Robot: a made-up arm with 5 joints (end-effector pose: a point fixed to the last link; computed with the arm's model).
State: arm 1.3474 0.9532 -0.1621 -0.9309 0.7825
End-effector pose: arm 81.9 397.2 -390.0 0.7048 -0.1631 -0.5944 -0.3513
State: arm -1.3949 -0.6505 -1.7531 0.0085 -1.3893
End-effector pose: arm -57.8 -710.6 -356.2 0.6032 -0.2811 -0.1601 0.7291
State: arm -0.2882 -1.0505 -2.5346 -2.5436 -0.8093
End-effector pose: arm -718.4 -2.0 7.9 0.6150 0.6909 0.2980 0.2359
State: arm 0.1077 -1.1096 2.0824 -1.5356 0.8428
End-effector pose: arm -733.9 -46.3 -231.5 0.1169 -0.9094 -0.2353 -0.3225
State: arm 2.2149 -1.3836 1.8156 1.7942 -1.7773
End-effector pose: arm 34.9 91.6 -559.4 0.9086 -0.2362 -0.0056 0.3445
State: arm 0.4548 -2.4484 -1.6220 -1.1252 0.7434
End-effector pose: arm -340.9 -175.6 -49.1 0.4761 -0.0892 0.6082 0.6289
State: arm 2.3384 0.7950 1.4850 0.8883 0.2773
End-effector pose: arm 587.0 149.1 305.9 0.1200 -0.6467 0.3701 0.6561
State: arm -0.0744 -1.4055 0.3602 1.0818 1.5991
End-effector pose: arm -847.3 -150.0 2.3 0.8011 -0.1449 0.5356 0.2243
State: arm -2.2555 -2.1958 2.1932 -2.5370 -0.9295
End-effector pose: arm -59.8 -415.6 -157.0 0.7117 -0.4453 0.4983 0.2165
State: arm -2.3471 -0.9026 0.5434 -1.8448 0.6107
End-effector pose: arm 332.3 -73.2 -52.7 0.1487 -0.2929 0.8327 -0.4458
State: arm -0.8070 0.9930 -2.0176 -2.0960 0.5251
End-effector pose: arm -477.5 -142.5 204.1 0.1843 -0.8490 0.4928 -0.0479
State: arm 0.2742 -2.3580 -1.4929 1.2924 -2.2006
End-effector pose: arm -614.5 23.4 210.6 0.2409 0.9483 0.1905 -0.0797
